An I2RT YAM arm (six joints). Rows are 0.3 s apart.
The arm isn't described. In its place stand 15 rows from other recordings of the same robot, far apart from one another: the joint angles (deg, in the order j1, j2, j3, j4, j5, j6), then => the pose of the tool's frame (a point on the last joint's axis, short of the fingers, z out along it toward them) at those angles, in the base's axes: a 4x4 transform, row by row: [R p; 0 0 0 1], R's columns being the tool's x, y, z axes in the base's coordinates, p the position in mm.
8.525, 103.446, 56.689, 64.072, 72.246, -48.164 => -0.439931, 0.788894, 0.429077, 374.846; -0.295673, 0.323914, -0.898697, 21.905; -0.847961, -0.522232, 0.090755, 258.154; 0, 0, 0, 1
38.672, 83.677, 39.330, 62.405, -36.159, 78.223 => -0.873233, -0.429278, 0.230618, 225.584; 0.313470, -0.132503, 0.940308, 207.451; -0.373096, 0.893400, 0.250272, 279.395; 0, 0, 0, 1
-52.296, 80.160, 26.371, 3.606, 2.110, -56.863 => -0.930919, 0.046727, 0.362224, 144.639; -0.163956, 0.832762, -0.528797, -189.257; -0.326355, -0.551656, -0.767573, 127.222; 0, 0, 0, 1
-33.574, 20.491, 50.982, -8.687, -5.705, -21.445 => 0.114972, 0.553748, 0.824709, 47.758; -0.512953, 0.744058, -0.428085, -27.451; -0.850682, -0.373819, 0.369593, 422.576; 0, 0, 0, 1
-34.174, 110.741, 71.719, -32.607, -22.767, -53.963 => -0.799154, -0.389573, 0.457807, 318.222; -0.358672, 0.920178, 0.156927, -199.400; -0.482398, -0.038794, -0.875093, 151.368; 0, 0, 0, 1
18.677, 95.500, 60.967, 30.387, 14.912, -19.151 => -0.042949, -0.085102, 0.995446, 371.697; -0.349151, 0.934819, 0.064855, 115.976; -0.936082, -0.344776, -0.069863, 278.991; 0, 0, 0, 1
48.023, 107.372, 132.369, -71.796, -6.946, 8.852 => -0.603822, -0.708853, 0.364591, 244.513; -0.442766, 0.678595, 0.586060, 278.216; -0.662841, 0.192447, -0.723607, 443.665; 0, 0, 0, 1
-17.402, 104.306, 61.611, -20.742, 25.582, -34.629 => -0.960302, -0.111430, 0.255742, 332.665; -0.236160, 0.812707, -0.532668, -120.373; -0.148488, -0.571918, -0.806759, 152.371; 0, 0, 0, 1
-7.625, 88.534, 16.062, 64.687, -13.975, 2.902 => -0.139574, -0.101459, 0.985000, 250.707; 0.068253, 0.991385, 0.111788, -24.888; -0.987857, 0.082832, -0.131447, 147.158; 0, 0, 0, 1
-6.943, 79.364, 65.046, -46.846, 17.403, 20.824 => -0.720865, 0.550789, 0.420697, 272.268; 0.429515, 0.831408, -0.352531, -43.881; -0.543941, -0.073431, -0.835904, 275.931; 0, 0, 0, 1
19.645, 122.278, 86.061, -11.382, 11.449, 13.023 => -0.723419, -0.041495, 0.689162, 442.686; -0.023730, 0.999097, 0.035246, 150.522; -0.690002, 0.009144, -0.723750, 159.945; 0, 0, 0, 1
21.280, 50.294, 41.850, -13.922, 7.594, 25.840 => -0.426287, -0.066736, 0.902123, 191.391; 0.297618, 0.931406, 0.209538, 69.495; -0.854226, 0.357812, -0.377184, 298.392; 0, 0, 0, 1
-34.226, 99.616, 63.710, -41.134, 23.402, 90.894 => 0.602342, 0.796462, -0.053218, 258.000; 0.700071, -0.559122, -0.444165, -192.609; -0.383516, 0.230283, -0.894363, 174.755; 0, 0, 0, 1
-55.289, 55.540, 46.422, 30.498, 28.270, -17.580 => -0.096631, 0.992285, 0.077667, 111.492; -0.327653, 0.041970, -0.943865, -190.560; -0.939844, -0.116654, 0.321070, 389.999; 0, 0, 0, 1
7.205, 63.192, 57.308, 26.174, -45.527, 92.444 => -0.765870, -0.311658, 0.562416, 238.485; 0.608687, -0.069511, 0.790360, 55.755; -0.207228, 0.947648, 0.242939, 418.004; 0, 0, 0, 1
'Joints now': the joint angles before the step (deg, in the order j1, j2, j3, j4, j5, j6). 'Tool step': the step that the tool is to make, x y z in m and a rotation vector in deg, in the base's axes. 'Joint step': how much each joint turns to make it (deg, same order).
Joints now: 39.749 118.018 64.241 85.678 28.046 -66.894
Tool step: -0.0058 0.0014 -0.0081 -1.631 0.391 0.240
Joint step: 0.634 0.245 -1.668 1.124 -0.185 -1.195
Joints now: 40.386 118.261 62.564 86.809 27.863 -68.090
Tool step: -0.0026 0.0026 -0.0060 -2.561 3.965 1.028
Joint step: 0.484 -1.161 -1.237 -5.033 -0.173 0.927
